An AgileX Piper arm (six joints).
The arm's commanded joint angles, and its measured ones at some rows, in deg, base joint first. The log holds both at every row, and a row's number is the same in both.
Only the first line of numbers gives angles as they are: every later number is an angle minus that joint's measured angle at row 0.
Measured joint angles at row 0:
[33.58, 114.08, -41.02, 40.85, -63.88, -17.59]
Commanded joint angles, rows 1 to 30:
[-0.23, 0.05, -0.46, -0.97, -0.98, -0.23]
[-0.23, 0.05, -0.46, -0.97, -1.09, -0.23]
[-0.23, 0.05, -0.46, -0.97, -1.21, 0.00]
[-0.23, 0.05, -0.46, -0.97, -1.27, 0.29]
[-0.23, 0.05, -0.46, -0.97, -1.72, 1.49]
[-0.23, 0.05, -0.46, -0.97, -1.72, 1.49]
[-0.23, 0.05, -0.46, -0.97, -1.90, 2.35]
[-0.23, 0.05, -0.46, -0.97, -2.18, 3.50]
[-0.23, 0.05, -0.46, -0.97, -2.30, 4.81]
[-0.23, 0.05, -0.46, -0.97, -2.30, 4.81]
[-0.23, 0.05, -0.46, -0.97, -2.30, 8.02]
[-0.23, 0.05, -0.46, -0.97, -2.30, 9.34]
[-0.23, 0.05, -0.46, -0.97, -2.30, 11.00]
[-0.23, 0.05, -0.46, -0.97, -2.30, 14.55]
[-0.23, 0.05, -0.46, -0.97, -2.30, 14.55]
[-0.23, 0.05, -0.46, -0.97, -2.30, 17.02]
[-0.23, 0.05, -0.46, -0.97, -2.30, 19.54]
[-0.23, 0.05, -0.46, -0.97, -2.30, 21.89]
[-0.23, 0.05, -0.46, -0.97, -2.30, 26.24]
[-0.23, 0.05, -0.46, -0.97, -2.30, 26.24]
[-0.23, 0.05, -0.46, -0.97, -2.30, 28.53]
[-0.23, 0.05, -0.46, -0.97, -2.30, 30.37]
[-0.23, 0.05, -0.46, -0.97, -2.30, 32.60]
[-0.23, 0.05, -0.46, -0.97, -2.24, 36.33]
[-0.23, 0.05, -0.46, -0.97, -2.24, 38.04]
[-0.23, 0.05, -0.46, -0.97, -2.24, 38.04]
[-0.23, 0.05, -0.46, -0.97, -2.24, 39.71]
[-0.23, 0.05, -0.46, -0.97, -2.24, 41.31]
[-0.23, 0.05, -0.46, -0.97, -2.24, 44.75]
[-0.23, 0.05, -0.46, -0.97, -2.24, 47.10]
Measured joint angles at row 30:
[-0.23, 0.17, 0.11, 0.29, -0.86, 40.97]
